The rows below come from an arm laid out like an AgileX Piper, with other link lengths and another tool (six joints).
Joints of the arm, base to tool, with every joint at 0 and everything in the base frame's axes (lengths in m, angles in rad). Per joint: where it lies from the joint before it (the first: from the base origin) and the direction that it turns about. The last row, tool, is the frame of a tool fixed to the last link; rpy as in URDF.
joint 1: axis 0 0 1 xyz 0 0 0.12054
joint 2: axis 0 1 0 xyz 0 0 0
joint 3: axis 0 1 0 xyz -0.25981 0 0.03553
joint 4: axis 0.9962 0 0.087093 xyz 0.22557 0 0.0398
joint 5: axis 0 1 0 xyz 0 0 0
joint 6: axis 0.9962 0 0.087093 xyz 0.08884 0 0.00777
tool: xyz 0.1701 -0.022 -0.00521 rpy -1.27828 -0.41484 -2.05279
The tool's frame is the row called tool.
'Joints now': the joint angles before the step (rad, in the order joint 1, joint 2, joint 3, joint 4, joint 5, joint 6). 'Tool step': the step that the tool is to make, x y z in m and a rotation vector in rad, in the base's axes. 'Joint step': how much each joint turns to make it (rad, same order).
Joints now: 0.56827 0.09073 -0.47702 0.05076 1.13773 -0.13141
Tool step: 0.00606 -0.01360 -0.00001 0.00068 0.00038 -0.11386
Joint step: -0.11429 0.00001 0.00001 0.00090 -0.00002 -0.00003
